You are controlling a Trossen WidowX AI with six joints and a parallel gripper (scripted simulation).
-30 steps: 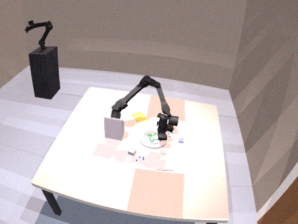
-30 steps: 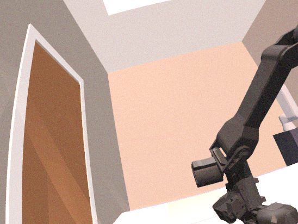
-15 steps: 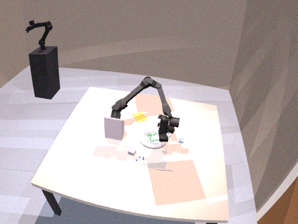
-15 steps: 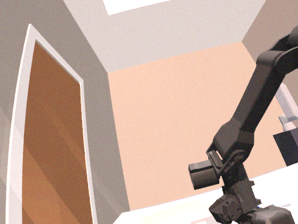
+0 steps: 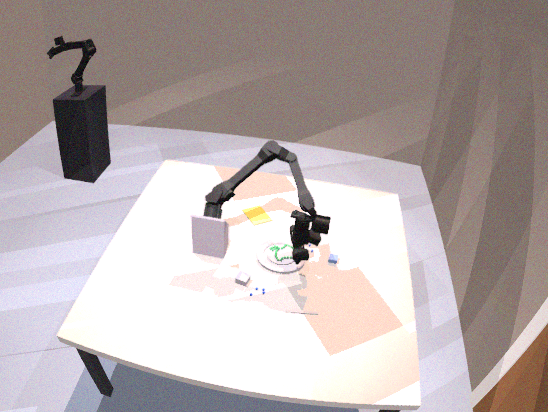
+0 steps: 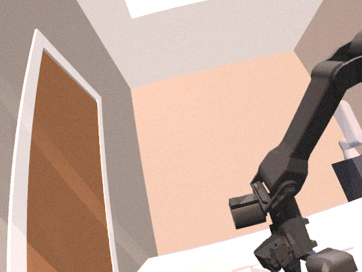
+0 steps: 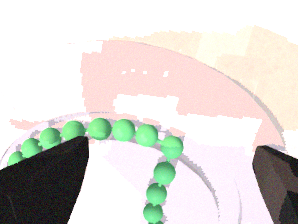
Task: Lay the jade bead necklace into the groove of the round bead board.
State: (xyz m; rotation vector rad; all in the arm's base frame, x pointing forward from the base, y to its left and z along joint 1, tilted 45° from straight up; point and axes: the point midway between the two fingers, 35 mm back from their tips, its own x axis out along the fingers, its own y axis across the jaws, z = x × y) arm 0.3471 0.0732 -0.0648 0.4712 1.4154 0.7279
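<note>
Now: the round white bead board 60 mm behind my gripper tip, 20 mm to the left of it and 10 mm below it. The rest, counted from my gripper tip: thin rod: 270 mm to the right, 50 mm ahead, 20 mm below; blue block: 150 mm ahead, 40 mm to the left, 10 mm below; cream block: 260 mm to the left, 60 mm ahead.
</note>
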